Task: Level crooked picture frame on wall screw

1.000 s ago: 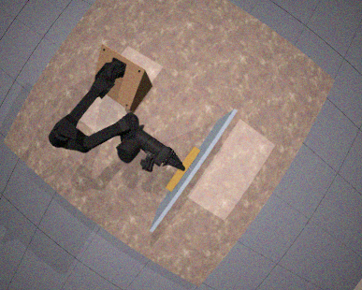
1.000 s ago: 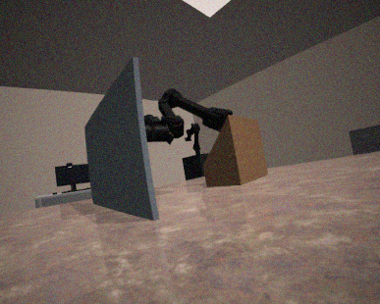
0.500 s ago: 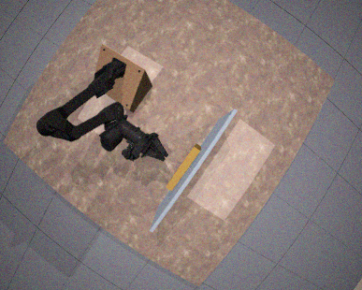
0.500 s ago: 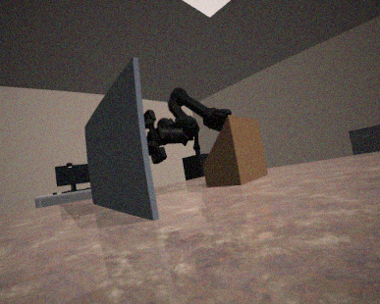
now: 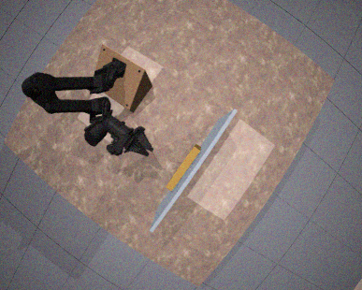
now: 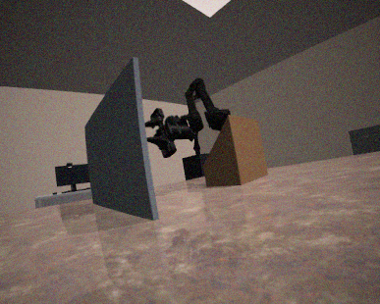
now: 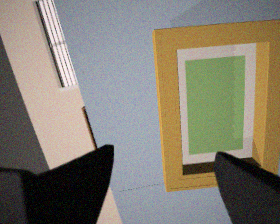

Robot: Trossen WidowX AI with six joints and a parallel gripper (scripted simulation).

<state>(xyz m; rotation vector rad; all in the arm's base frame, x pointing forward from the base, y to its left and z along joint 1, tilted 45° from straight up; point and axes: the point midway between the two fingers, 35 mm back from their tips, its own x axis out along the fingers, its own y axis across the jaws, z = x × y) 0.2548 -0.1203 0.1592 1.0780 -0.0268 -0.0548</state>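
Now: gripper tip 130 mm short of the picture frame, 70 mm above it and 20 mm to the right of it. Also, from my gripper tip: blue-grey wall panel 140 mm ahead, 70 mm below, 30 mm to the left.
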